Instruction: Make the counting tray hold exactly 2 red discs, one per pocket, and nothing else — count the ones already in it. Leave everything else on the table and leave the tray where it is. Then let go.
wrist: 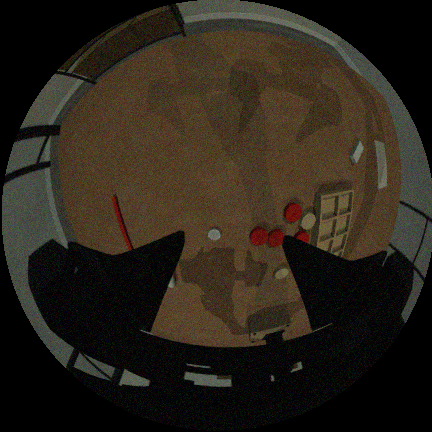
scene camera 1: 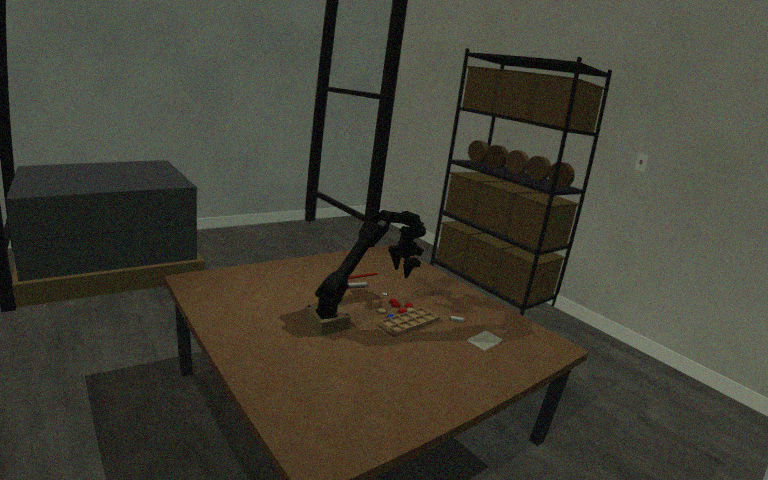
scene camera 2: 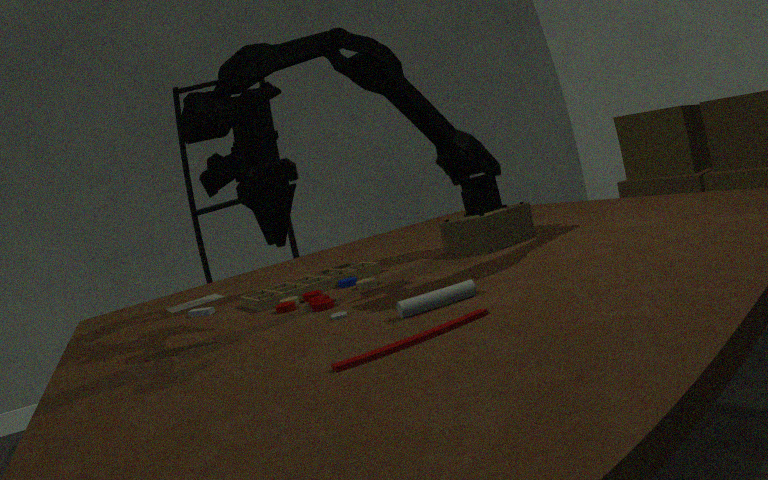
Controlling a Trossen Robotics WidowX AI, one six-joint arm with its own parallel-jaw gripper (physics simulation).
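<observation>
The beige counting tray (scene camera 1: 416, 326) (scene camera 2: 257, 305) (wrist: 337, 215) lies on the table; the pockets that show look empty, and a finger hides part of it in the wrist view. Several red discs lie loose beside it: one (wrist: 293, 213) (scene camera 2: 286, 306) near a beige disc (wrist: 308, 221), two touching or nearly so (wrist: 259, 236) (wrist: 276, 238), and one (wrist: 302, 237) partly behind the right finger. A blue disc (scene camera 1: 390, 315) (scene camera 2: 346, 281) and another beige disc (wrist: 281, 273) (scene camera 2: 365, 283) lie nearby. My gripper (scene camera 1: 401, 270) (scene camera 2: 277, 244) (wrist: 234, 238) is open and empty, pointing down above the table.
A small white disc (scene camera 1: 384, 293) (scene camera 2: 338, 315) (wrist: 214, 234) lies below the fingers. A white cylinder (scene camera 1: 357, 284) (scene camera 2: 436, 298) and red stick (scene camera 1: 362, 276) (scene camera 2: 410, 340) (wrist: 121, 222) lie apart. Beyond the tray are a white block (scene camera 1: 457, 318) (wrist: 356, 152) and flat pale square (scene camera 1: 485, 340) (wrist: 381, 164).
</observation>
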